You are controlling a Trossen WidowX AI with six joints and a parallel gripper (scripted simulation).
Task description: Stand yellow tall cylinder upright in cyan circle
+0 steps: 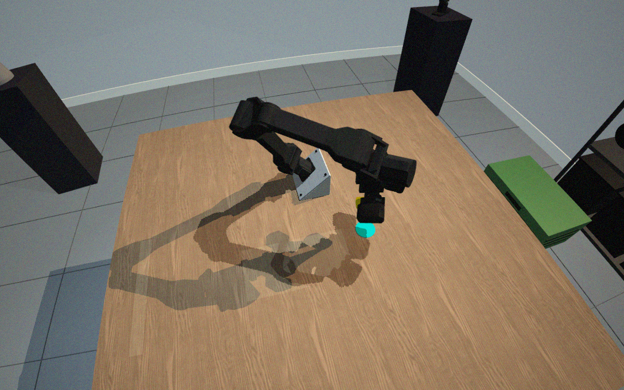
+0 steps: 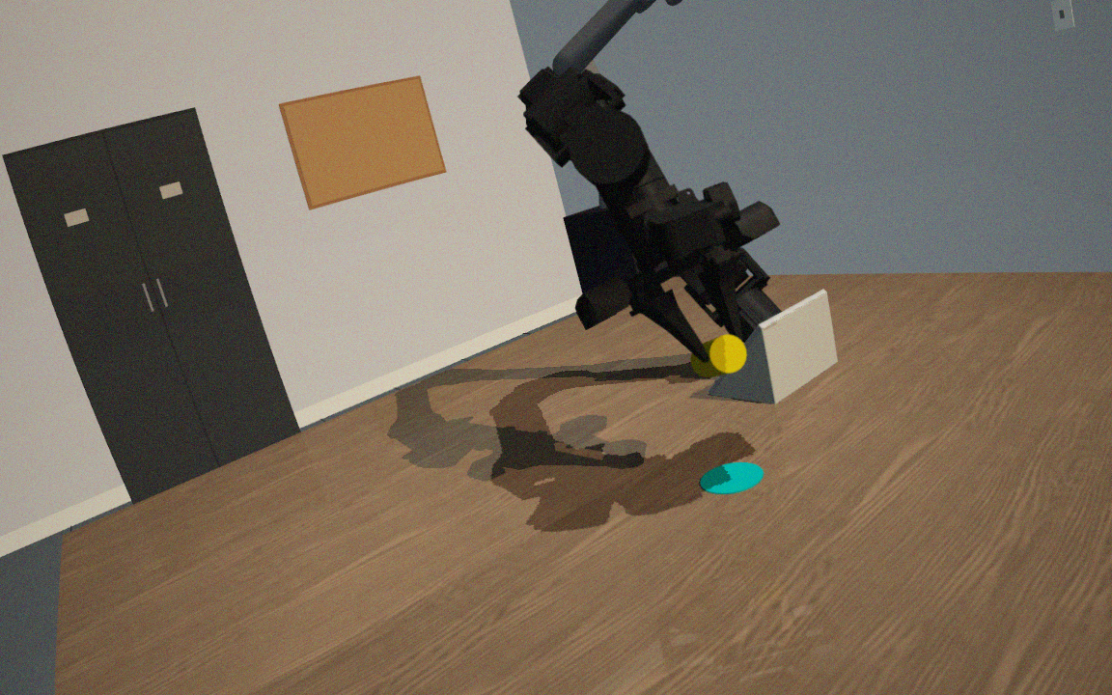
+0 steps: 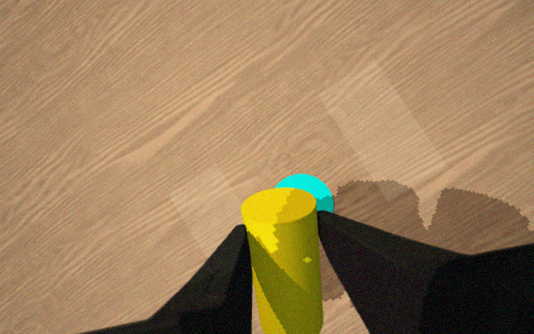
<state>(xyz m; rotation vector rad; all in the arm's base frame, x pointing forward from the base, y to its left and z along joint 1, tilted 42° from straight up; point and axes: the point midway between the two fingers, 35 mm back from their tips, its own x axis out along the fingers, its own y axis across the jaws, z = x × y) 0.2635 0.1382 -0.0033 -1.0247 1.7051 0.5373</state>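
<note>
Right now my gripper tip is 2 cm to the left of the cyan circle and 13 cm above it.
</note>
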